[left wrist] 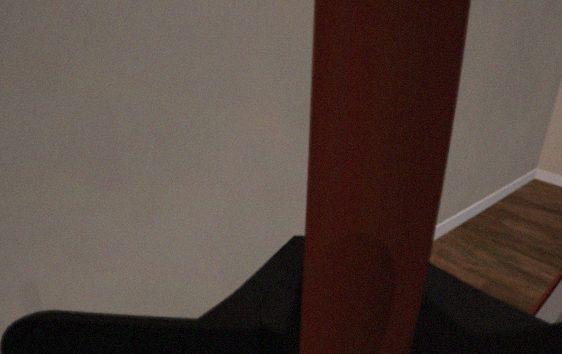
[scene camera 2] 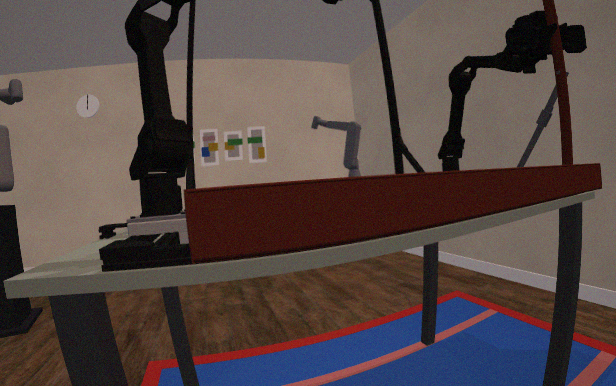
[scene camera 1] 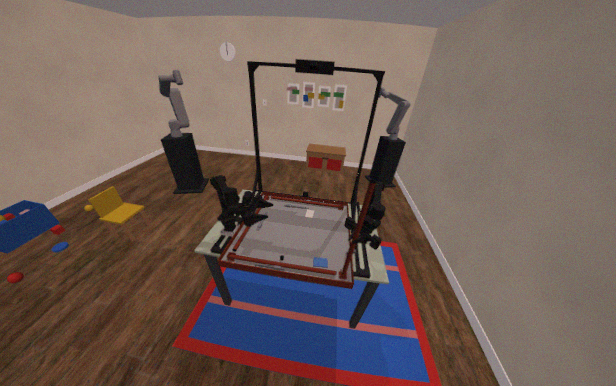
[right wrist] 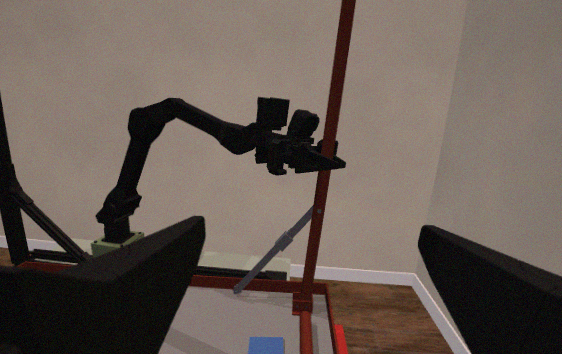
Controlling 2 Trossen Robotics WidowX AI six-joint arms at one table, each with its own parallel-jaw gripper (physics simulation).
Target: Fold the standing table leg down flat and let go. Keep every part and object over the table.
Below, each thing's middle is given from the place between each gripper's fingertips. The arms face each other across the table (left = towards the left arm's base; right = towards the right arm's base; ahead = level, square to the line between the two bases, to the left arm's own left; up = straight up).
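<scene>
Grey jointed brace (right wrist: 264,261): 9 cm behind my left hand, 8 cm to the left of it, 20 cm below it.
My right hand: 250 mm above the grey jointed brace, 420 mm to the right of it, 100 mm short of it. By its middle, the grey jointed brace is nearer to my left hand than to my right hand.
</scene>
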